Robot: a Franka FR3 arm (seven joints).
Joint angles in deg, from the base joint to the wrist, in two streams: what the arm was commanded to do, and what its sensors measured. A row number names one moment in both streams.
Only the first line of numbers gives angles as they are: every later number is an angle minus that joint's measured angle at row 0.
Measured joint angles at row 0:
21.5 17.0 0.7 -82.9 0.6 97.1 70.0
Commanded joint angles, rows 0 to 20:
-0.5 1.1 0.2 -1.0 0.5 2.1 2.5
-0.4 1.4 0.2 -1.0 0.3 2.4 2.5
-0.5 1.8 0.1 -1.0 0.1 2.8 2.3
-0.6 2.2 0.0 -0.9 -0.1 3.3 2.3
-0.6 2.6 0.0 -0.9 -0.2 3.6 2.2
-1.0 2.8 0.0 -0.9 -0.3 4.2 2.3
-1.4 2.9 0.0 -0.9 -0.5 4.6 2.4
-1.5 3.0 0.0 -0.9 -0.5 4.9 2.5
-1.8 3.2 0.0 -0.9 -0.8 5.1 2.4
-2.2 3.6 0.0 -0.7 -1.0 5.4 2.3
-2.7 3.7 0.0 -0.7 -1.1 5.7 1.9
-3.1 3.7 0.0 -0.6 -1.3 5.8 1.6
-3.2 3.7 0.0 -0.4 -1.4 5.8 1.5
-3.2 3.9 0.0 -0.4 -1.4 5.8 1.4
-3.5 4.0 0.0 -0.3 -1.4 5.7 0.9
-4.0 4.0 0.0 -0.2 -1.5 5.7 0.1
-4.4 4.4 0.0 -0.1 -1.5 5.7 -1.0
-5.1 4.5 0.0 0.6 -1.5 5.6 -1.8
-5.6 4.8 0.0 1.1 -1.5 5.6 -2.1
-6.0 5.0 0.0 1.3 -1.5 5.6 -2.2
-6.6 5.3 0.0 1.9 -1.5 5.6 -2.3
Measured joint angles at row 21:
-4.3 3.9 -0.7 -0.1 -0.7 4.8 -0.3
